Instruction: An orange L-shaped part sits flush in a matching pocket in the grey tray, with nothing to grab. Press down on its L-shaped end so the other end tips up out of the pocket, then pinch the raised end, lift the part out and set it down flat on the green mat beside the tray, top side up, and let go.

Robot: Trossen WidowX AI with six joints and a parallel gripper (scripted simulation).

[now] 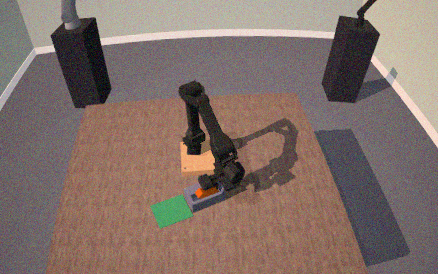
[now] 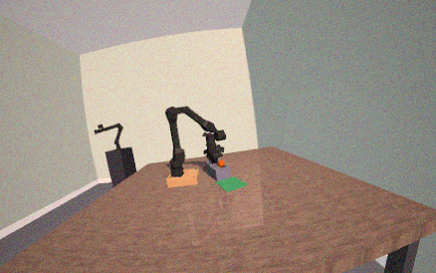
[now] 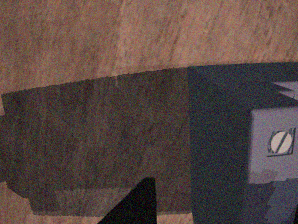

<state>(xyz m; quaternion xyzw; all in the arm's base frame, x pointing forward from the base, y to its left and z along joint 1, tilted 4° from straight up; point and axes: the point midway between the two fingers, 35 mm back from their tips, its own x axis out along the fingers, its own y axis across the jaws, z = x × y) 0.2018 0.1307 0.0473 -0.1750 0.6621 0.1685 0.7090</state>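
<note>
My gripper tip is now 2 cm short of the orange part and 5 cm to the left of it. The rest, counted from my gripper tip: green mat: 11 cm ahead, 21 cm to the right, 6 cm below.
</note>
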